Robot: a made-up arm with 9 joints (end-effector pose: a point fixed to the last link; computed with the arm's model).
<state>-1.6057 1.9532 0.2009 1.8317 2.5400 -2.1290 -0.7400 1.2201 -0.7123</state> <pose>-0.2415 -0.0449 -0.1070 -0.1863 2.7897 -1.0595</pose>
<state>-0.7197 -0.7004 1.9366 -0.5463 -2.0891 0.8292 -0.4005 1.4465 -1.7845</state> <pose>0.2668 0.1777 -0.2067 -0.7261 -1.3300 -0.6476</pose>
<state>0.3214 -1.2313 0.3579 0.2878 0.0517 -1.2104 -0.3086 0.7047 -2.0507</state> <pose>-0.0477 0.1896 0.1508 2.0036 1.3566 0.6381</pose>
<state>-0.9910 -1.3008 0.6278 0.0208 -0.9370 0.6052 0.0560 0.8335 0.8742</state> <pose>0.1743 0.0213 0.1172 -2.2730 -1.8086 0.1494</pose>
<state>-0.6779 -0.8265 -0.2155 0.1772 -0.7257 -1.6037 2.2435 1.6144 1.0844</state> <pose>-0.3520 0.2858 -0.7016 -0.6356 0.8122 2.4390</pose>
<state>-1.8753 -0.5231 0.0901 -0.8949 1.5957 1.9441 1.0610 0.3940 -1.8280</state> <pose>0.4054 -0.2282 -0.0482 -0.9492 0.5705 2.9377</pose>
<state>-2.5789 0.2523 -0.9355 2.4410 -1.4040 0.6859 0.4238 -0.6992 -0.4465</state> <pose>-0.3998 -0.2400 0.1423 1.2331 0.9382 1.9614</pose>
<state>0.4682 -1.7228 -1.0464 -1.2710 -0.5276 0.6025 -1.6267 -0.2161 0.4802</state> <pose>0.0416 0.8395 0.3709 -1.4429 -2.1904 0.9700</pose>
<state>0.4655 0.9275 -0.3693 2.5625 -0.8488 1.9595 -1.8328 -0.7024 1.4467</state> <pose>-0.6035 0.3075 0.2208 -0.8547 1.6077 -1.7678</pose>
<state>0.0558 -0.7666 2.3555 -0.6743 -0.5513 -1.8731 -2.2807 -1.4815 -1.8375</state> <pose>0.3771 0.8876 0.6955 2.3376 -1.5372 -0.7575</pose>
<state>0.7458 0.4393 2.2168 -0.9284 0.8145 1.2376 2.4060 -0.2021 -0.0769</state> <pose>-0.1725 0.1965 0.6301 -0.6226 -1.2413 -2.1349</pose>
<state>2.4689 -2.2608 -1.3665 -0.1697 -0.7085 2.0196 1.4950 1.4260 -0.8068</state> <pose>0.1882 -0.4865 0.3844 2.2442 1.9889 -0.5856</pose>
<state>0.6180 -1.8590 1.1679 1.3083 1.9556 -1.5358 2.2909 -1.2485 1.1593</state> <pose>0.2667 0.2520 0.2251 2.3433 0.2713 0.1047</pose>
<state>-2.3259 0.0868 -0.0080 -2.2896 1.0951 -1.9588 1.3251 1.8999 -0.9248</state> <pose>0.0666 -0.2049 0.1279 0.9356 -0.2115 2.9061</pose>
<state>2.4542 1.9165 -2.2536 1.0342 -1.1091 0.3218 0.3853 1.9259 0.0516</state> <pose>-0.1115 -0.1428 -0.1613 0.4578 -0.1421 1.6338</pose>
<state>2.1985 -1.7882 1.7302 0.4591 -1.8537 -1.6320 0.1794 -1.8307 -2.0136</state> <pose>0.0289 -0.0453 -0.0634 -0.0400 -0.4025 2.0565</pose>
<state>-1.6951 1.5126 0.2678 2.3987 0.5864 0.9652 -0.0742 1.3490 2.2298</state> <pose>-0.2597 0.2082 0.0949 1.6491 -1.0423 1.0994</pose>
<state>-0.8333 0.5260 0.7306 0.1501 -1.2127 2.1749 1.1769 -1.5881 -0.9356</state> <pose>-0.3923 -0.0901 -0.0376 1.2460 1.2492 0.3925</pose>
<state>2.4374 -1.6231 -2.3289 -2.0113 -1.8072 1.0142 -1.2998 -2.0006 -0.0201</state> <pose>-0.2042 -0.5982 0.3733 -0.0979 0.0506 -0.5574</pose>
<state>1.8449 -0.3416 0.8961 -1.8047 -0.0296 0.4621 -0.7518 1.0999 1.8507</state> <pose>-0.2537 0.3162 0.3253 -0.1710 1.7465 -0.9465</pose>
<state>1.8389 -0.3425 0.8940 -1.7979 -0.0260 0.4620 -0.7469 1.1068 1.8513</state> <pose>-0.2562 0.3133 0.3241 -0.1854 1.7424 -0.9458</pose>
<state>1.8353 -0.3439 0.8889 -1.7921 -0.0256 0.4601 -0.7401 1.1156 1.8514</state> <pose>-0.2596 0.3091 0.3234 -0.2027 1.7383 -0.9418</pose>
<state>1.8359 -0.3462 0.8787 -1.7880 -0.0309 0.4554 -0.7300 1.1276 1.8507</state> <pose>-0.2645 0.3027 0.3236 -0.2248 1.7338 -0.9320</pose>
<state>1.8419 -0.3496 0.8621 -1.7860 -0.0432 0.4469 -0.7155 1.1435 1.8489</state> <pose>-0.2711 0.2936 0.3249 -0.2527 1.7288 -0.9155</pose>
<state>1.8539 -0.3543 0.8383 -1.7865 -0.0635 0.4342 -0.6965 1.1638 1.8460</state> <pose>-0.2793 0.2814 0.3274 -0.2863 1.7228 -0.8913</pose>
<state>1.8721 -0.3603 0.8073 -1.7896 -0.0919 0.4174 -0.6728 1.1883 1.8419</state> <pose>-0.2885 0.2663 0.3312 -0.3247 1.7152 -0.8599</pose>
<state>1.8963 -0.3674 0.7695 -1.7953 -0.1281 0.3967 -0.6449 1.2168 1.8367</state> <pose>-0.2983 0.2485 0.3363 -0.3660 1.7053 -0.8219</pose>
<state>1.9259 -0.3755 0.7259 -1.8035 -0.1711 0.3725 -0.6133 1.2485 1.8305</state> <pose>-0.3078 0.2286 0.3426 -0.4082 1.6930 -0.7793</pose>
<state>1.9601 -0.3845 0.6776 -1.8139 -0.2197 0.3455 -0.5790 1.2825 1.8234</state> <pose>-0.3166 0.2074 0.3499 -0.4489 1.6783 -0.7337</pose>
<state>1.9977 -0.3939 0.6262 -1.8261 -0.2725 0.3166 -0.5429 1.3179 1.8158</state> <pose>-0.3244 0.1856 0.3579 -0.4860 1.6608 -0.6873</pose>
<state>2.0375 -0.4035 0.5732 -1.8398 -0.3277 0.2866 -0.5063 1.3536 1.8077</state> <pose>-0.3311 0.1641 0.3665 -0.5176 1.6420 -0.6416</pose>
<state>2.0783 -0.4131 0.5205 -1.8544 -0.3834 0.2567 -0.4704 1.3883 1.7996</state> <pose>-0.3368 0.1436 0.3753 -0.5425 1.6226 -0.5983</pose>
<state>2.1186 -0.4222 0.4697 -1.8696 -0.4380 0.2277 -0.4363 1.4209 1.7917</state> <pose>-0.3416 0.1246 0.3839 -0.5602 1.6036 -0.5587</pose>
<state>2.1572 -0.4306 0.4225 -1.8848 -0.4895 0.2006 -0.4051 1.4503 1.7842</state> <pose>-0.3458 0.1075 0.3922 -0.5708 1.5862 -0.5234</pose>
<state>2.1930 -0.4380 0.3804 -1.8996 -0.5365 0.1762 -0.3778 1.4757 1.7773</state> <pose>-0.3495 0.0927 0.3997 -0.5751 1.5713 -0.4929</pose>
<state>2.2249 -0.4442 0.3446 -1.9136 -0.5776 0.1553 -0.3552 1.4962 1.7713</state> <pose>-0.3527 0.0804 0.4060 -0.5740 1.5592 -0.4674</pose>
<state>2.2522 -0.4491 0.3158 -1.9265 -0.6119 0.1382 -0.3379 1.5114 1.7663</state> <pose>-0.3554 0.0708 0.4111 -0.5689 1.5503 -0.4467</pose>
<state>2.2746 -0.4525 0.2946 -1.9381 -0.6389 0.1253 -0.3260 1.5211 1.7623</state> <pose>-0.3576 0.0641 0.4147 -0.5606 1.5446 -0.4309</pose>
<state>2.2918 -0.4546 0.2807 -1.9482 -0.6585 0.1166 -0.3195 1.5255 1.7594</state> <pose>-0.3592 0.0601 0.4169 -0.5505 1.5417 -0.4195</pose>
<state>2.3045 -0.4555 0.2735 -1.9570 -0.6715 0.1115 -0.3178 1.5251 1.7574</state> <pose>-0.3602 0.0587 0.4179 -0.5390 1.5415 -0.4121</pose>
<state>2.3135 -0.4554 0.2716 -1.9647 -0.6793 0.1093 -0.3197 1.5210 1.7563</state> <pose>-0.3607 0.0594 0.4179 -0.5269 1.5431 -0.4079</pose>
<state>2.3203 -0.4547 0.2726 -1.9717 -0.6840 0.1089 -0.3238 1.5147 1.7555</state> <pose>-0.3610 0.0612 0.4173 -0.5142 1.5458 -0.4055</pose>
